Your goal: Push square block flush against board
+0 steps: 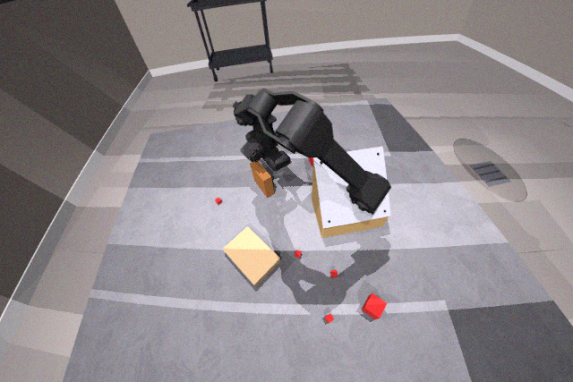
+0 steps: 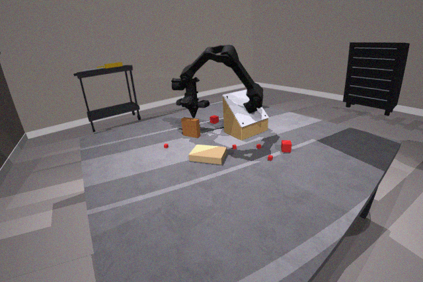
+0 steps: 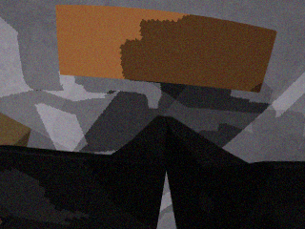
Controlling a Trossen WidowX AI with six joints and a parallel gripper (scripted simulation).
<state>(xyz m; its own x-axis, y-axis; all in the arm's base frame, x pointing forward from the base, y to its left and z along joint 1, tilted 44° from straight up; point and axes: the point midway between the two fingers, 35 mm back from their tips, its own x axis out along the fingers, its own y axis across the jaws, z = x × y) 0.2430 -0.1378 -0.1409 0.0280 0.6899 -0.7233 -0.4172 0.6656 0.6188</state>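
Right now the orange square block is 4 cm below my gripper tip, 4 cm ahead of it and 2 cm to the left of it. Also, from my gripper tip: pale tan board 27 cm to the left, 10 cm ahead, 8 cm below.
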